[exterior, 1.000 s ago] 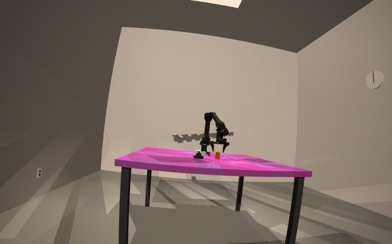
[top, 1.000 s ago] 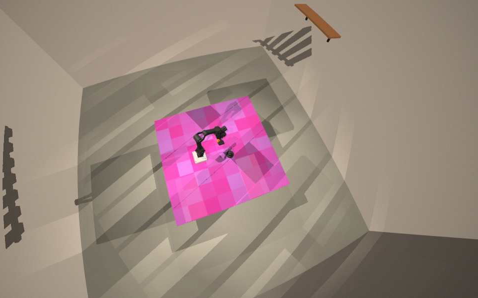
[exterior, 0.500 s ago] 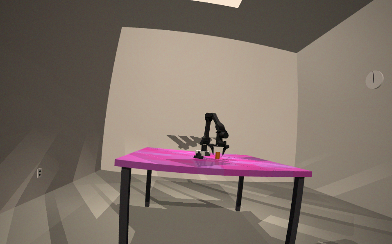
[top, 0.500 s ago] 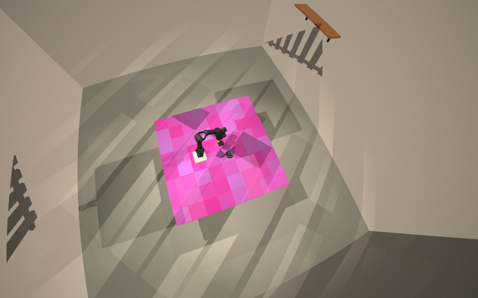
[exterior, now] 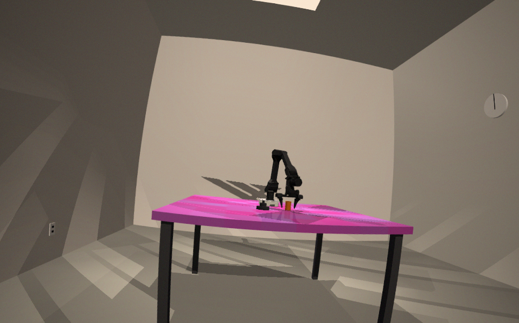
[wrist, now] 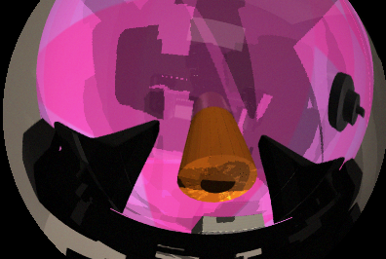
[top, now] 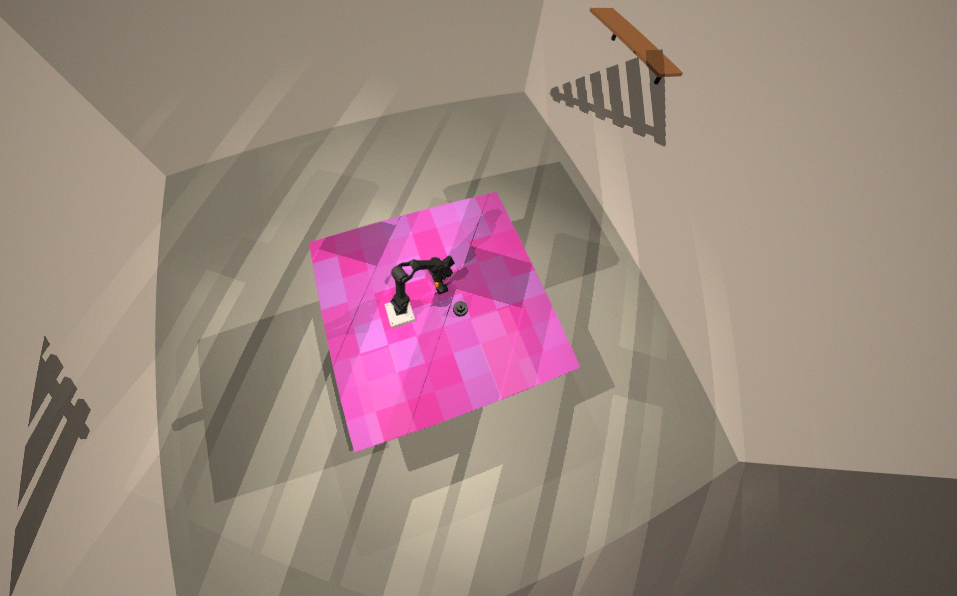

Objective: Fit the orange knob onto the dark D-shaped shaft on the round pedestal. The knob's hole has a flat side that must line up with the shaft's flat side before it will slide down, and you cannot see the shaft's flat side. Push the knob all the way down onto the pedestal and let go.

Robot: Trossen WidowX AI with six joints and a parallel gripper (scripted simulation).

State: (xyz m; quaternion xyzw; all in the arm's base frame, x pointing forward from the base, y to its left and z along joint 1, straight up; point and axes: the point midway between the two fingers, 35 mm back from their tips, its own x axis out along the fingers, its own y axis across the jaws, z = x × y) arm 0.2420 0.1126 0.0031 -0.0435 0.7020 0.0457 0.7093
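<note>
The dark round pedestal is 18 cm to the right of my gripper tip, 9 cm ahead of it and 2 cm above it. The rest, counted from my gripper tip: orange knob 2 cm above.
</note>
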